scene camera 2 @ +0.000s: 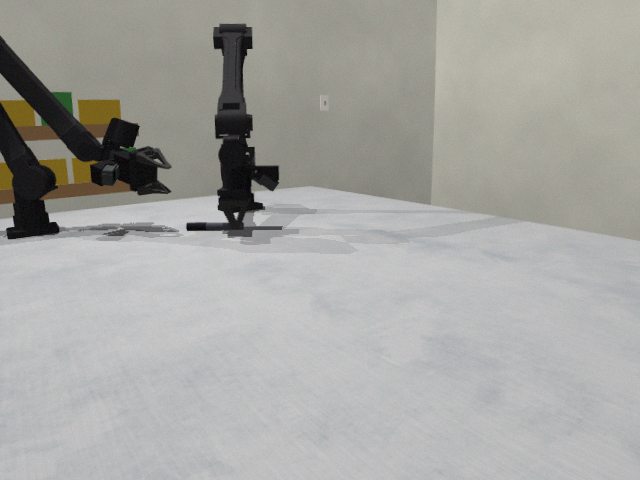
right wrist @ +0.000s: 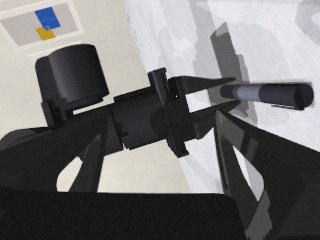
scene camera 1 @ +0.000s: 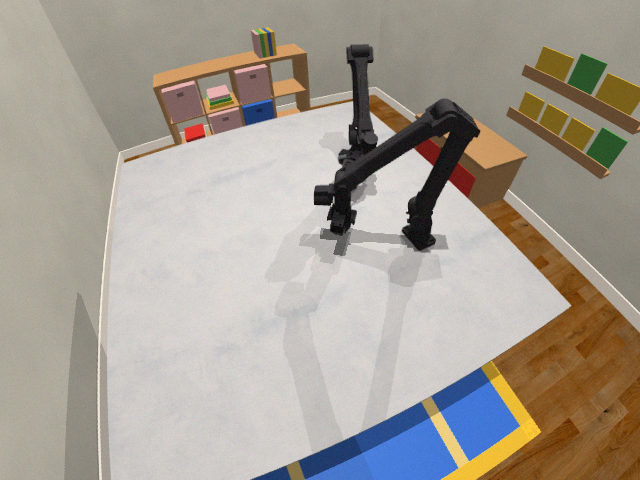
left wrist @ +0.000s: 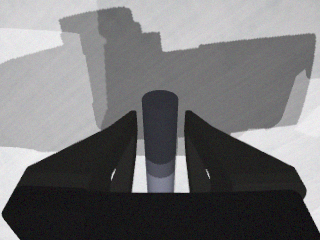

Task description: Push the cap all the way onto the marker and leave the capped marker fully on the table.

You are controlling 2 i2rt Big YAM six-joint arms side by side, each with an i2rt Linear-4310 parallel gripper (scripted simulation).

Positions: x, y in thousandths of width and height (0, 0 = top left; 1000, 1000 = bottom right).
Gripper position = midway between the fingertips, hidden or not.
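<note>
There's a black cap (right wrist: 917, 398), though the left wrist view misses the cap, since it's hidden there by my left gripper, and there's a marker (left wrist: 498, 448) too. You'd see my right gripper (scene camera 2: 265, 376) (right wrist: 502, 494), and then my left gripper (scene camera 2: 370, 476) (left wrist: 502, 502) (right wrist: 739, 377).
</note>
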